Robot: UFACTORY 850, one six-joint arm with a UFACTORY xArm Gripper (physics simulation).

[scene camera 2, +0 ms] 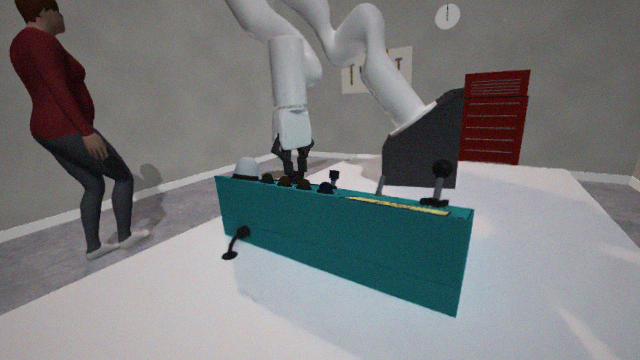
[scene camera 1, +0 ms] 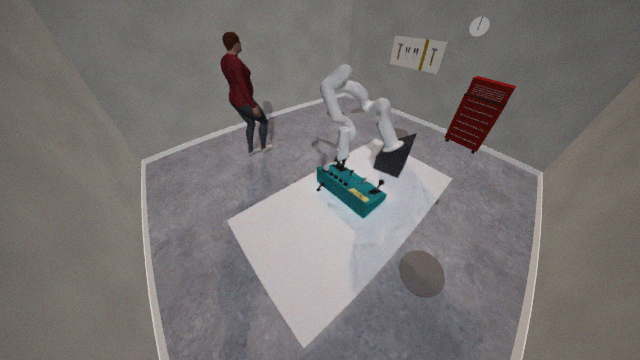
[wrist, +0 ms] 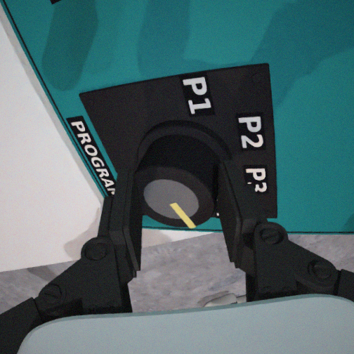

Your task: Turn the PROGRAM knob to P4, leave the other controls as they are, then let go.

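Observation:
The PROGRAM knob (wrist: 165, 196) is a black round knob with a grey cap and a yellow pointer line. In the wrist view the line points to the lower right, past the P3 label (wrist: 256, 180). A small white fragment shows there beside the right finger; the P4 label cannot be read. The P1 label (wrist: 197, 95) and P2 label (wrist: 251, 132) are visible on the black plate (wrist: 117, 107). My gripper (scene camera 1: 340, 165) (scene camera 2: 296, 175) (wrist: 177, 186) is shut on the knob, one finger at each side. In the scene views the knob is too small or hidden to make out.
The teal console (scene camera 1: 340, 194) (scene camera 2: 350, 245) carries a white dome (scene camera 2: 247, 168), several coloured buttons, a small black-topped switch (scene camera 2: 334, 176), a grey lever (scene camera 2: 380, 186) and a ball-topped lever (scene camera 2: 441, 170). A crank (scene camera 2: 242, 232) sticks out in front. A person (scene camera 1: 237, 82) (scene camera 2: 60, 95) stands at the left.

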